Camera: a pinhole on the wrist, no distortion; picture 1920 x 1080 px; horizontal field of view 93.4 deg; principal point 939.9 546.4 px. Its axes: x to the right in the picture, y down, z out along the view. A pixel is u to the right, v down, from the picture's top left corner.
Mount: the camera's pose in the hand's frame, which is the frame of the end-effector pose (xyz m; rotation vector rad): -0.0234 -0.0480 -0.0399 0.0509 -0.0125 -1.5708
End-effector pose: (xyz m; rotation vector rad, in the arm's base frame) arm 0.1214 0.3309 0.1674 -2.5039 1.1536 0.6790
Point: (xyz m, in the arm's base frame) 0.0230 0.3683 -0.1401
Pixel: 588 874
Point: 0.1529 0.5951 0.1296
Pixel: 1589 82
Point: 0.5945 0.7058 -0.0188
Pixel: outside the picture
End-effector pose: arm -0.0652 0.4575 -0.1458 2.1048 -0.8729 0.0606
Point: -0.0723 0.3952 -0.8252
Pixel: 1563 296
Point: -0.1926 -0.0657 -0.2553
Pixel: 444 916
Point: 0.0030 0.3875 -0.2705
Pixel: 1214 1018
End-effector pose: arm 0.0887 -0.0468 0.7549 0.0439 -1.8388 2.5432
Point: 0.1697 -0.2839 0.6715
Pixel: 157 369
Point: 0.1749 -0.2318 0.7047
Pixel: 231 305
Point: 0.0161 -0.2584 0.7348
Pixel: 376 978
